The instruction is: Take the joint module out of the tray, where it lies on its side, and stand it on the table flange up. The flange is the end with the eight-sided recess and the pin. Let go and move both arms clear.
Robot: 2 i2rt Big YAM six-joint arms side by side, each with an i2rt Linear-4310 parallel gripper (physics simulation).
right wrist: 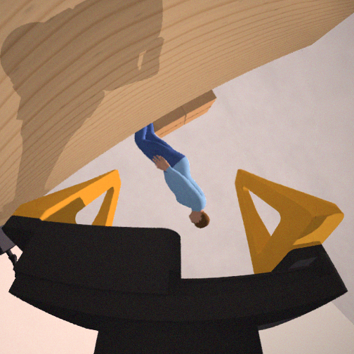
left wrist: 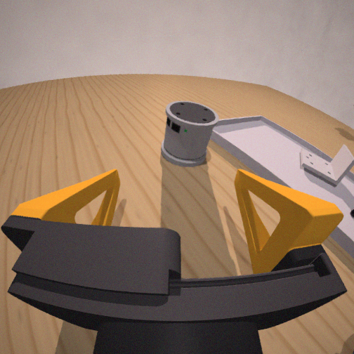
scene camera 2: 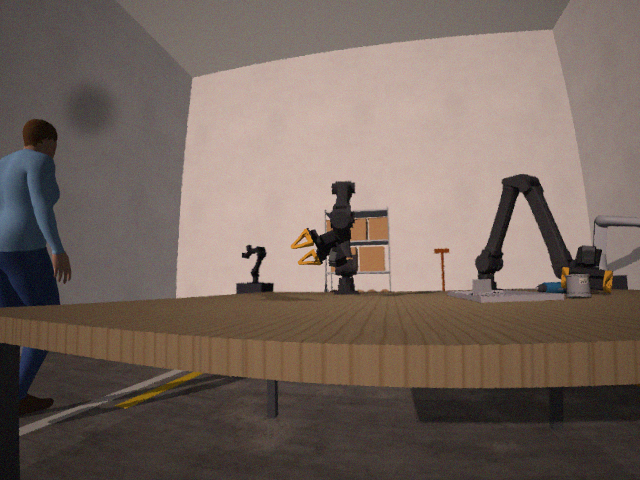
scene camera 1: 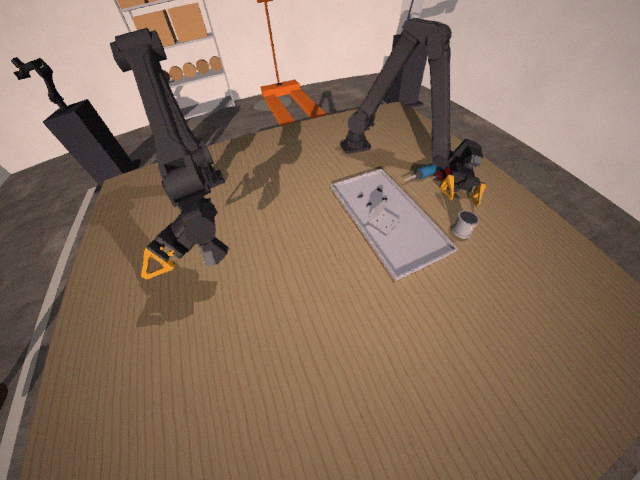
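Where they show: left gripper, fingertip midpoint: (scene camera 1: 465, 202); right gripper, fingertip midpoint: (scene camera 2: 294, 255) (scene camera 1: 151, 267); left arm's base at its link origin: (scene camera 1: 355, 147); right arm's base at its link origin: (scene camera 2: 346, 294).
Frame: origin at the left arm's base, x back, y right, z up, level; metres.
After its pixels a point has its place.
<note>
The grey joint module (scene camera 1: 465, 225) {y -0.124, x -0.575, z 0.054 m} (scene camera 2: 577, 285) {y -0.133, x -0.585, z 0.035 m} (left wrist: 187, 140) stands upright on the table beside the tray (scene camera 1: 413, 245) {y 0.033, x -0.562, z 0.004 m} (left wrist: 265, 145), outside it. Its upward end is a flat dark disc with several small holes inside a grey rim; no eight-sided recess or pin shows on it. Its lower end is hidden against the table. My left gripper (scene camera 1: 463, 198) {y -0.201, x -0.482, z 0.041 m} (left wrist: 177, 175) is open and empty, low over the table, with its fingertips pointing at the module but apart from it. My right gripper (scene camera 2: 296, 255) {y 0.709, x -0.523, z 0.152 m} (right wrist: 177, 175) is open and empty, raised above the table at the picture's left.
In the tray lie a pale angled bracket (scene camera 1: 384, 221) {y 0.083, x -0.459, z 0.018 m} (left wrist: 320, 165) and small dark parts. A blue screwdriver-like tool (scene camera 1: 426, 171) {y -0.170, x -0.294, z 0.035 m} (scene camera 2: 550, 287) {y -0.166, x -0.302, z 0.023 m} lies on the table behind the left gripper, beside the tray. A person (scene camera 2: 31, 206) (right wrist: 185, 185) is beyond the table.
</note>
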